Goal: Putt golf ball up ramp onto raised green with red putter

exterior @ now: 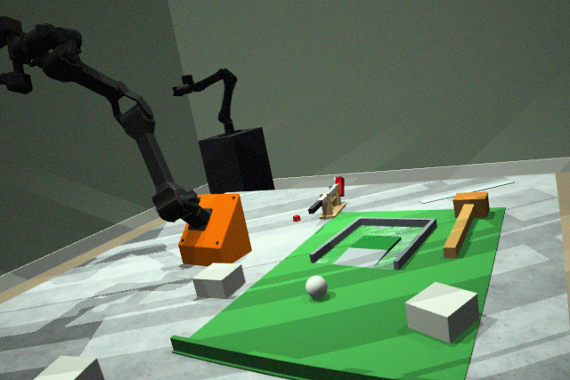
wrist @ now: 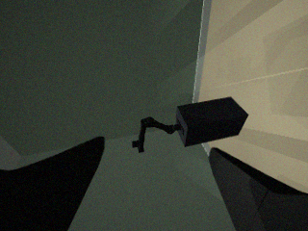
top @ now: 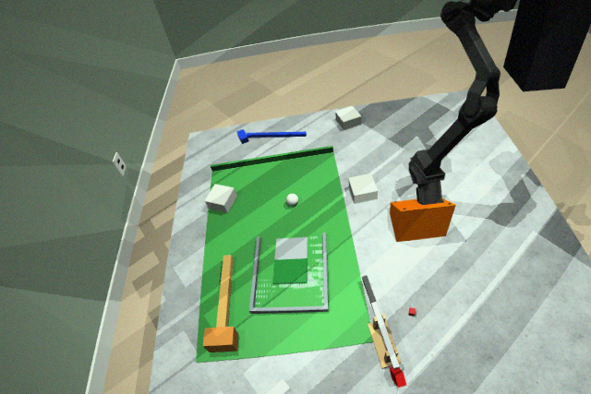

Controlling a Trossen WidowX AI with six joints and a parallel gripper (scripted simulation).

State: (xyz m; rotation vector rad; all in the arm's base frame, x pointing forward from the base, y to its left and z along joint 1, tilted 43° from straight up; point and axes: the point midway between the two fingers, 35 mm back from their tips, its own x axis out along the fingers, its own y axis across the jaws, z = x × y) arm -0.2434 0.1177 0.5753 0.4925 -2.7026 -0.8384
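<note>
Now: the small red cube 380 mm ahead of my gripper tip, 610 mm to the left of it and 600 mm below it. From my gripper tip the other things lie so: blue putter: 790 mm ahead, 180 mm to the right, 590 mm below; then white golf ball: 700 mm ahead, 190 mm to the left, 580 mm below.
</note>
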